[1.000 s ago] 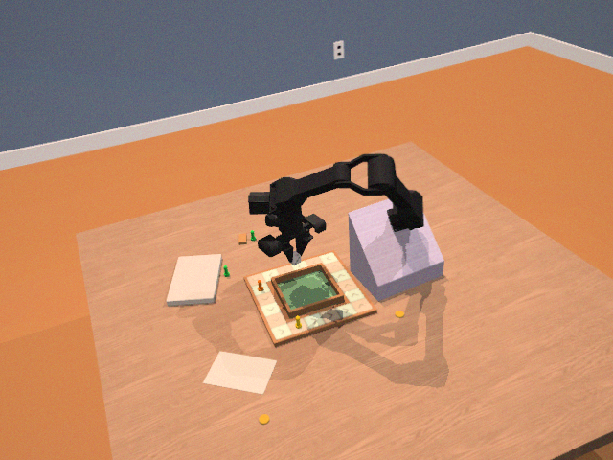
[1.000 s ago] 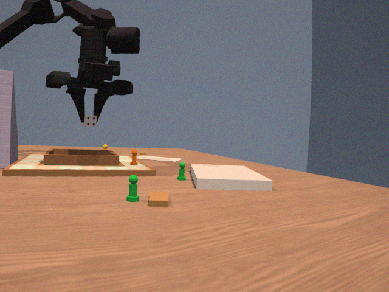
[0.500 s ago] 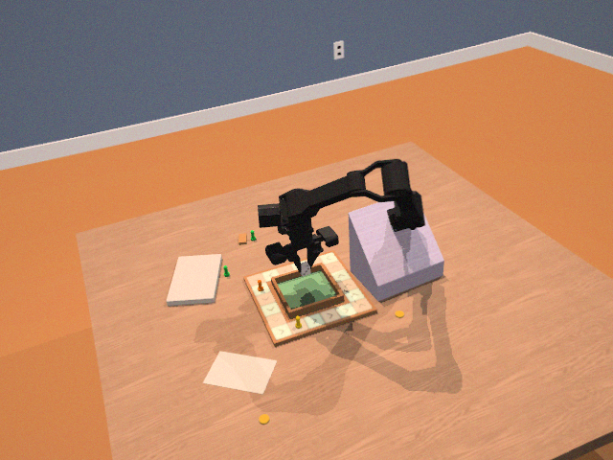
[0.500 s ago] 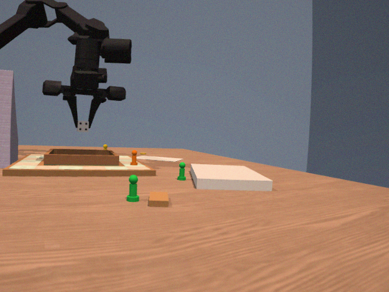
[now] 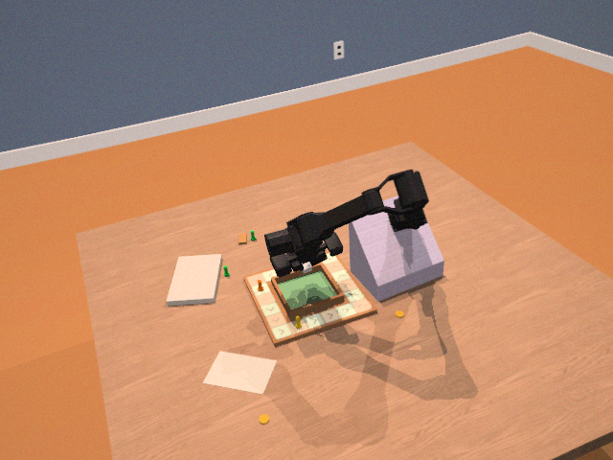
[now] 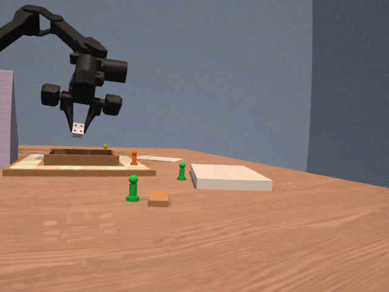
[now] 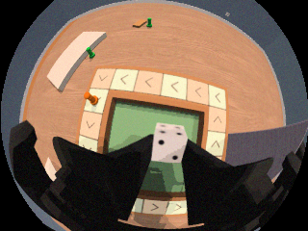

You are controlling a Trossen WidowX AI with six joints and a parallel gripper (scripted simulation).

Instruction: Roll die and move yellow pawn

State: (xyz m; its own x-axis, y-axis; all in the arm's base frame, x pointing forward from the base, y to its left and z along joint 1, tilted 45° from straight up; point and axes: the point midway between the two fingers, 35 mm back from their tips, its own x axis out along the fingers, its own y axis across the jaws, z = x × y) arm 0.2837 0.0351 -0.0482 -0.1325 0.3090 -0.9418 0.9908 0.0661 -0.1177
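Right now my gripper tip is 13 cm to the right of the yellow pawn, 8 cm short of it and 5 cm above it. The rest, counted from my gripper tip: white die (right at my gripper tip); white sheet (26 cm ahead, 19 cm to the left, 8 cm below); orange pawn (12 cm ahead, 5 cm to the right, 5 cm below).
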